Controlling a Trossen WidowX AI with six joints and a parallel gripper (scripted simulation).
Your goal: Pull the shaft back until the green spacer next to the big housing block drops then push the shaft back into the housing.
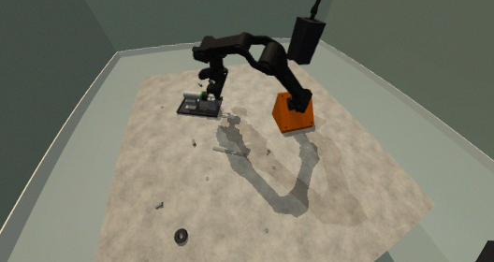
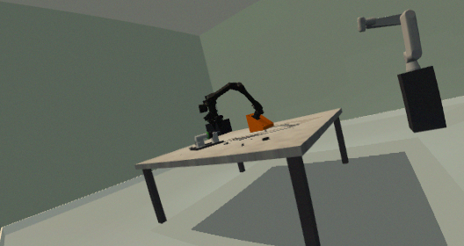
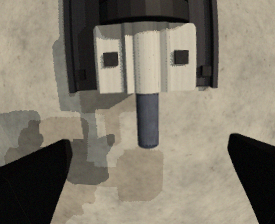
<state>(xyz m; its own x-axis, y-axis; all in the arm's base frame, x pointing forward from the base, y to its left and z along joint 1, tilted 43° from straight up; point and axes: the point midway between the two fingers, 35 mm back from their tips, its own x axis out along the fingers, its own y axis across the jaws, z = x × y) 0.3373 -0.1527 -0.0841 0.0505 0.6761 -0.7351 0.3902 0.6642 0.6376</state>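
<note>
My gripper tip is now 70 mm short of the dark grey shaft, 30 mm to the left of it and 30 mm above it. Also, from my gripper tip: green spacer (90 mm ahead, 40 mm to the right, 30 mm below).
</note>
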